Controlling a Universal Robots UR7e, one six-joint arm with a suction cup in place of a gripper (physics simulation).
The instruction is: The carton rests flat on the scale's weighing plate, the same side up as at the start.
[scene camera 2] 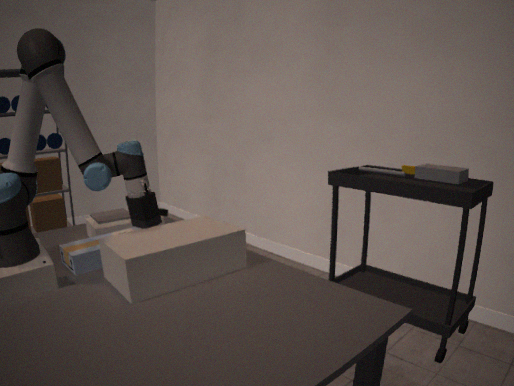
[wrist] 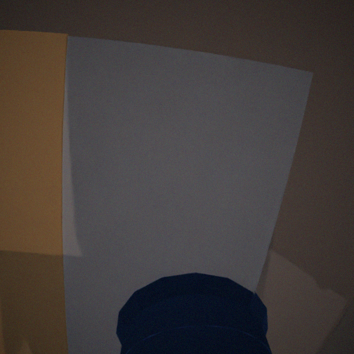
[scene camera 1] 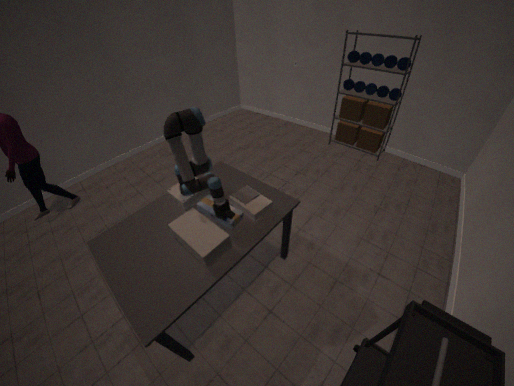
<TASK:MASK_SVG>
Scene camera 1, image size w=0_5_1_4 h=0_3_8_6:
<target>scale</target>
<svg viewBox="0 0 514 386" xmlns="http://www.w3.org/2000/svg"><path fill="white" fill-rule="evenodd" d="M246 185L229 196L230 204L243 211L246 216L255 222L273 208L273 201Z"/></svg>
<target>large beige box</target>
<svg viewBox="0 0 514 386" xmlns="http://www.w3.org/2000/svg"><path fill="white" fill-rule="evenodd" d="M192 208L168 224L173 236L208 269L232 247L229 234Z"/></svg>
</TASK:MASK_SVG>
